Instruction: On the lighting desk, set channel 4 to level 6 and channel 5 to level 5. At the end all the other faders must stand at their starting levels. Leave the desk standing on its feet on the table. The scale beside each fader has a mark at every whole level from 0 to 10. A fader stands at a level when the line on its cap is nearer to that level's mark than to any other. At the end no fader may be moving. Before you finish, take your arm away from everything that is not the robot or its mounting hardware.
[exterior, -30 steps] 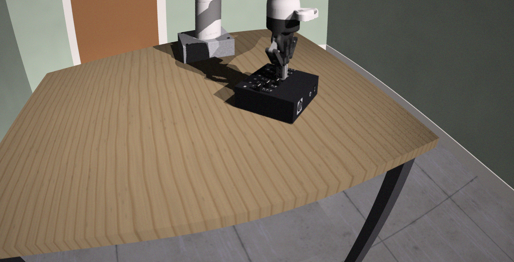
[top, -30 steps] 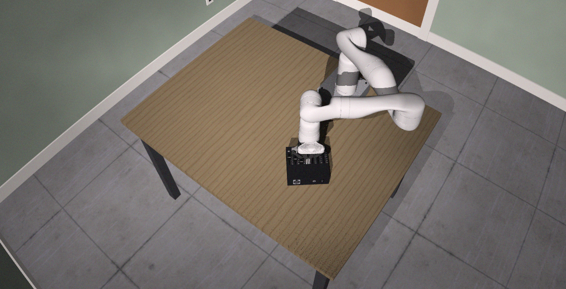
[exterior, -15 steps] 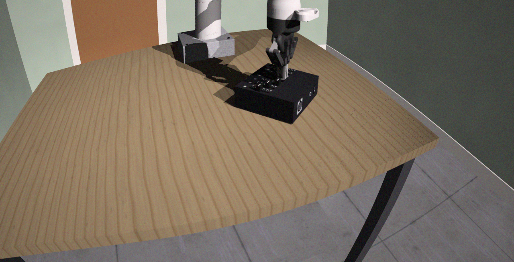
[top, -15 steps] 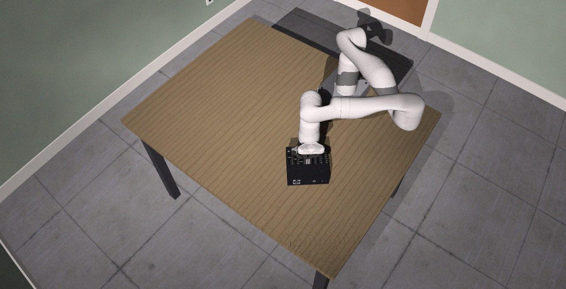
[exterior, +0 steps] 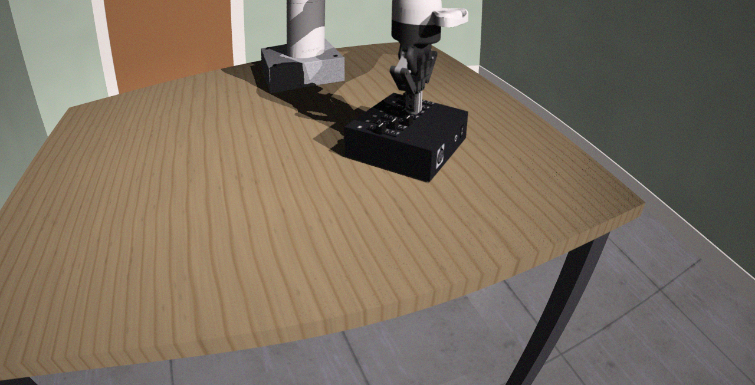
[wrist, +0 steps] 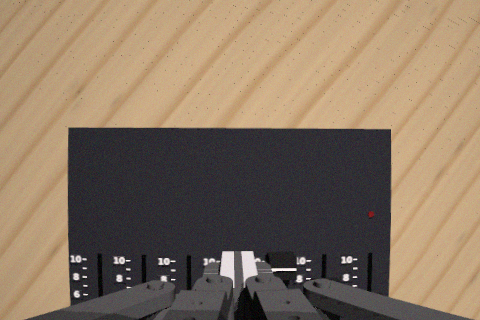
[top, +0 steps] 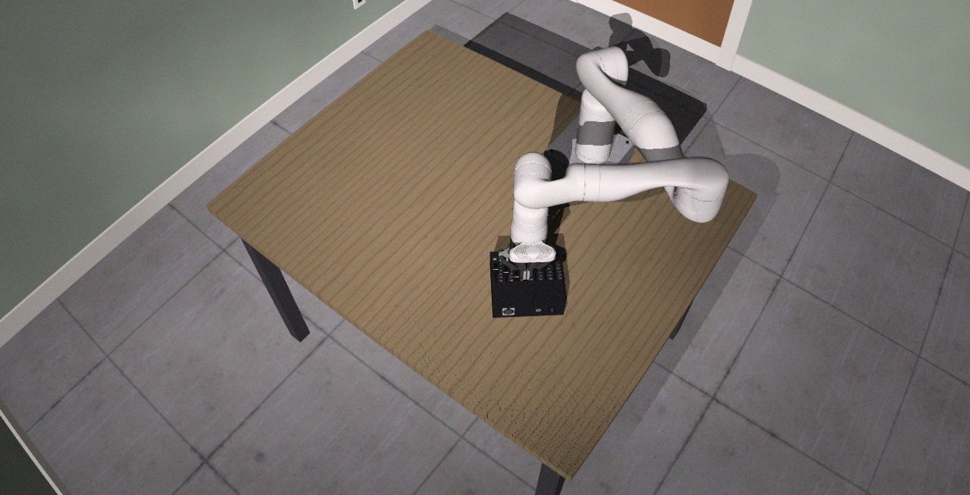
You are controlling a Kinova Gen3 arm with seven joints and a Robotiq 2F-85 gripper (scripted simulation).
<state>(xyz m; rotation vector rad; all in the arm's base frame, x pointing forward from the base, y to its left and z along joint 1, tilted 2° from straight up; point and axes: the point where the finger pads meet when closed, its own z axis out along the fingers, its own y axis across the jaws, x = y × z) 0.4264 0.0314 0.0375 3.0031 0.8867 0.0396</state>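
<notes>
Now: hand 20 mm to the left of the channel 5 fader cap, 20 mm above it and 10 mm short of it. Also, from my hand: channel 4 fader cap: 20 mm below, 10 mm to the right, 10 mm behind.
</notes>
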